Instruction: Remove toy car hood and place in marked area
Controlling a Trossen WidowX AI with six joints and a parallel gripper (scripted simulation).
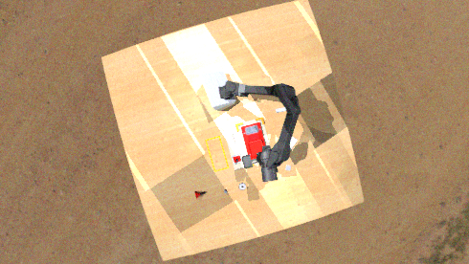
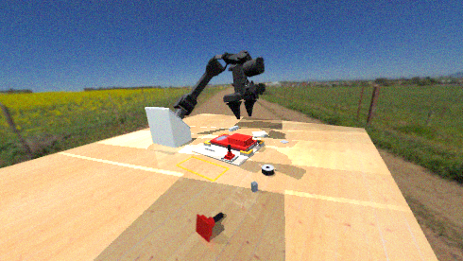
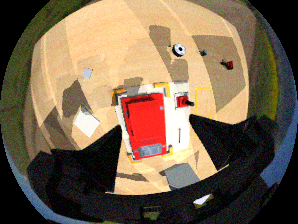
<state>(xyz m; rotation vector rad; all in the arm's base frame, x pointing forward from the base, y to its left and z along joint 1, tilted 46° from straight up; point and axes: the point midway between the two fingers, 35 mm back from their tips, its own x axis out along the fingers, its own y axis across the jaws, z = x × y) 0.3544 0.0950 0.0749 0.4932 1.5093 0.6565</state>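
Right now the red hood is 10 cm below my gripper tip and 3 cm behind it. From my gripper tip the other things lie so: white base plate: 13 cm below, 6 cm behind, 2 cm to the right; then black-and-white ring: 16 cm ahead, 13 cm below, 11 cm to the right.
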